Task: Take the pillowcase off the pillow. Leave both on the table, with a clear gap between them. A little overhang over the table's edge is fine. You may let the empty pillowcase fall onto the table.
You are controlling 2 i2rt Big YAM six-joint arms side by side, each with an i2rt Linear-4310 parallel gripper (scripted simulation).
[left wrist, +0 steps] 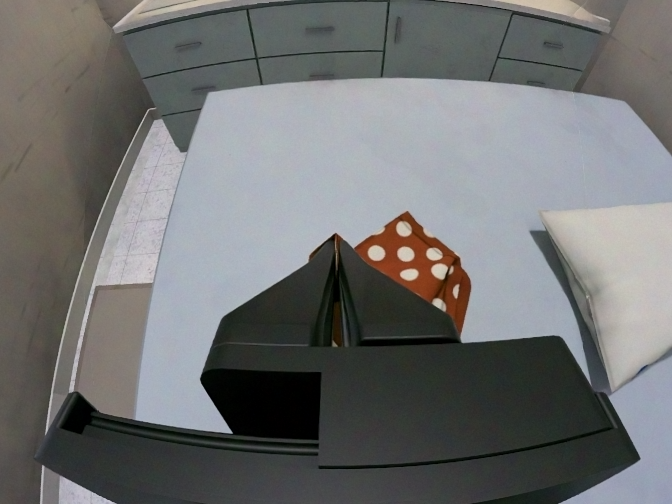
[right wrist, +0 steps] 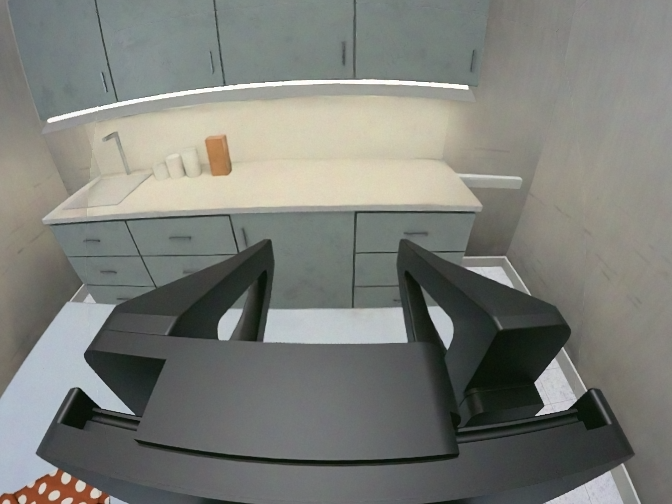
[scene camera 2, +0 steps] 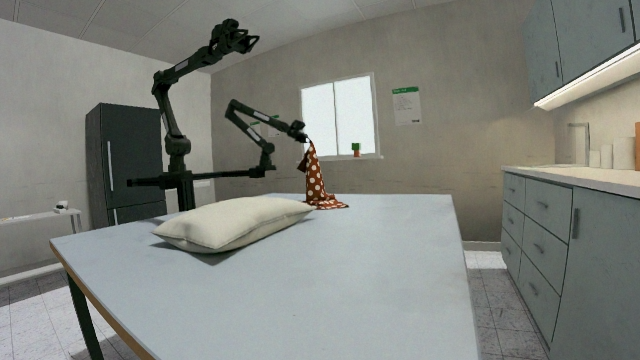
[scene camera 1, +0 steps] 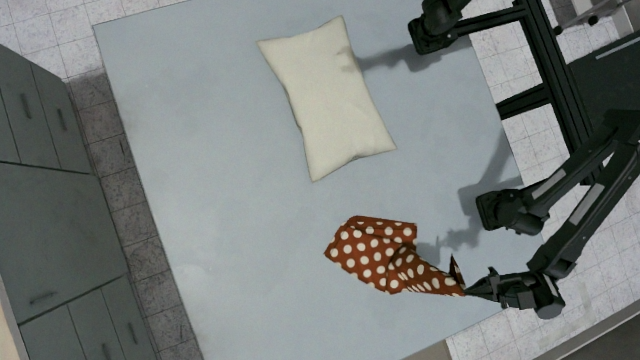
Scene:
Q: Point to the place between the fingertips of the right gripper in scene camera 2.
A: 254,34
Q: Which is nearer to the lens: the cream pillow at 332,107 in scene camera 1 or the red-brown pillowcase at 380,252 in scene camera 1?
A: The cream pillow.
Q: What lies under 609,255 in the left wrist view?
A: A cream pillow.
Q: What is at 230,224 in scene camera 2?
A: A cream pillow.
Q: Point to a red-brown pillowcase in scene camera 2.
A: At 316,196

